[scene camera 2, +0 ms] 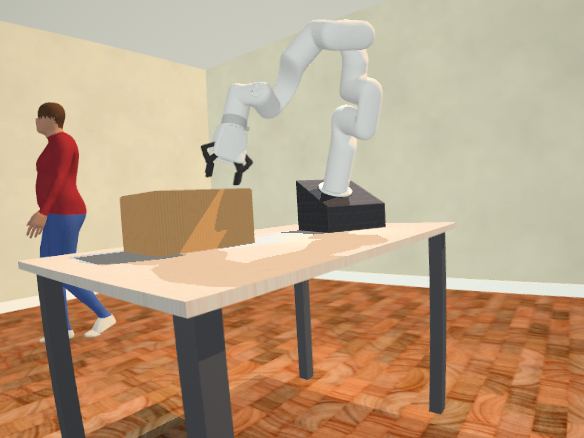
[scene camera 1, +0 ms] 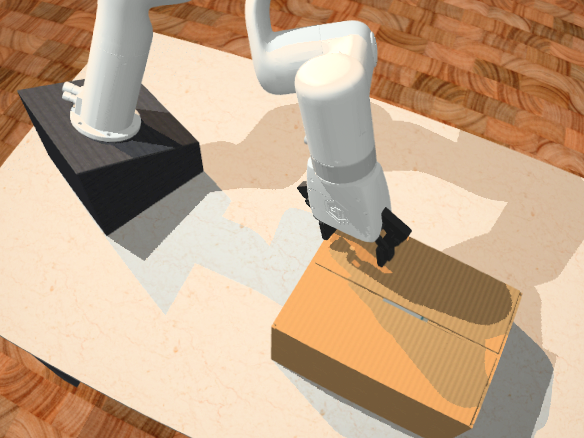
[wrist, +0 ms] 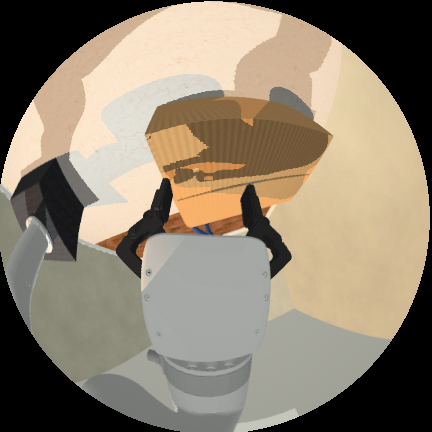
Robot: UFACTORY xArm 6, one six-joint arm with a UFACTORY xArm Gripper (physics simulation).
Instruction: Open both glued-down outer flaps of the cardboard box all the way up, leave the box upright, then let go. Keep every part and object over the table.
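Frame: origin at the arm's base, x ahead, y left, z up, level; centimetres.
Where they show: gripper, fingertip midpoint: (scene camera 2: 222, 181) (scene camera 1: 357, 246) (wrist: 207, 187); arm's base, origin of the base link: (scene camera 2: 334, 190) (scene camera 1: 105, 120).
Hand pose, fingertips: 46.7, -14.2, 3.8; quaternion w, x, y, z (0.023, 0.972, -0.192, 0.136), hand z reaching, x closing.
Each offset is from my fingertips to the centre of the thing, as dx, dy, dz. "spot": to the spot under its first point. Level surfaces: height alone.
The cardboard box @(+8.6, -6.4, -10.4) (scene camera 1: 370, 385) (scene camera 2: 185, 220) (wrist: 235, 107) stands upright on the table. Its two outer flaps, the far flap @(spot: +14.1, +1.3, -2.6) (scene camera 1: 450, 270) and the near flap @(spot: -2.1, -9.4, -2.6) (scene camera 1: 325, 310), lie flat and closed and meet at a thin seam. A short grey-blue strip @(+8.4, -6.5, -11.1) (scene camera 1: 404, 308) shows in the middle of the seam. My gripper (scene camera 1: 354, 248) (scene camera 2: 223, 179) (wrist: 207, 187) is open and empty. It is tilted and hangs a little above the box top, near the end of the box towards the robot's base. The box's inside is hidden.
The black base block (scene camera 1: 150, 190) (scene camera 2: 355, 216) (wrist: 70, 210) carries the arm on the table @(dz -18.2) (scene camera 1: 210, 320) (scene camera 2: 300, 267). The box is near the table's end away from the base. A person (scene camera 2: 61, 175) in a red top is behind the table in scene camera 2.
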